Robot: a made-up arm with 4 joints.
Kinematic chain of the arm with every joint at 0, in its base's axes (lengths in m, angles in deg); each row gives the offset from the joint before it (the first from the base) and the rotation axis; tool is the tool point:
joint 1: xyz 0 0 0.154 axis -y
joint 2: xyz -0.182 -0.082 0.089 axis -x
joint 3: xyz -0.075 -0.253 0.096 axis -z
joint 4: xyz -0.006 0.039 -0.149 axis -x
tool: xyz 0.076 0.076 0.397
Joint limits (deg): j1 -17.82..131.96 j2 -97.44..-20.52 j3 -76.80..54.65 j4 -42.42..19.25
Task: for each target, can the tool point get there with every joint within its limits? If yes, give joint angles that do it. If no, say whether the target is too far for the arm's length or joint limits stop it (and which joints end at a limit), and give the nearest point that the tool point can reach.
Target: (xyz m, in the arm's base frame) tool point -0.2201 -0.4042 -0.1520
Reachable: yes | joints 58.61 -86.73 -53.69 12.48
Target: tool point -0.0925 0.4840 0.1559
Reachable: no: joint limits stop it (at a limit: joint 2, joint 4) | nearest point -0.4101 -0.1957 0.1624 | short by 0.750 m
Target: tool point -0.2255 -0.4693 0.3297
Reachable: yes | joints 4.54 -45.19 -58.58 -17.99
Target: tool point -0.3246 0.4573 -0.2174
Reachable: no: joint limits stop it (at a limit: joint 2, joint 4) | nearest point -0.2982 -0.1875 -0.1872 | short by 0.646 m
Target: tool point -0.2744 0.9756 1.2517
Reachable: no: too far | nearest point -0.1845 -0.1928 0.5960 | short by 1.343 m
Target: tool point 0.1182 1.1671 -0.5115
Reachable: no: too far | nearest point -0.0649 -0.1923 -0.3191 | short by 1.385 m
